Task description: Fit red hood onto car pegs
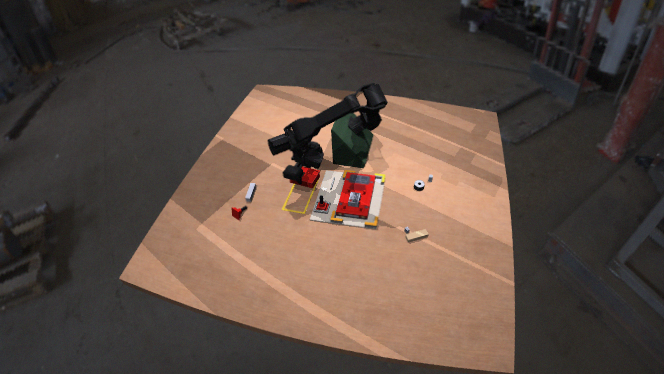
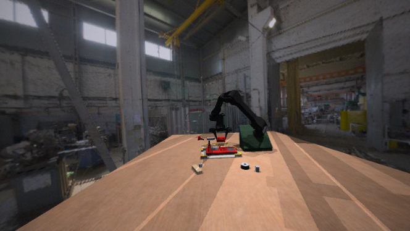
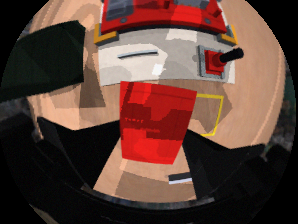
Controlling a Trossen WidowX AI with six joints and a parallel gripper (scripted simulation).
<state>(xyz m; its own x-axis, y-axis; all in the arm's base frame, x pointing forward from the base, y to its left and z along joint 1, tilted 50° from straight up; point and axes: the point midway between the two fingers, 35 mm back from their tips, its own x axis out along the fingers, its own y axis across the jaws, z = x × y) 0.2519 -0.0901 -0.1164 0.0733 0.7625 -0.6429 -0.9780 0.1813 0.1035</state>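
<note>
Now: gripper tip 200 mm to the right of the grey engine block, 70 mm short of it and 20 mm above it. Round my gripper tip: white bar 190 mm to the right, 70 mm ahead, 30 mm below; then red hood 10 mm above; then black wheel 420 mm to the left, 50 mm behind, 30 mm below.
</note>
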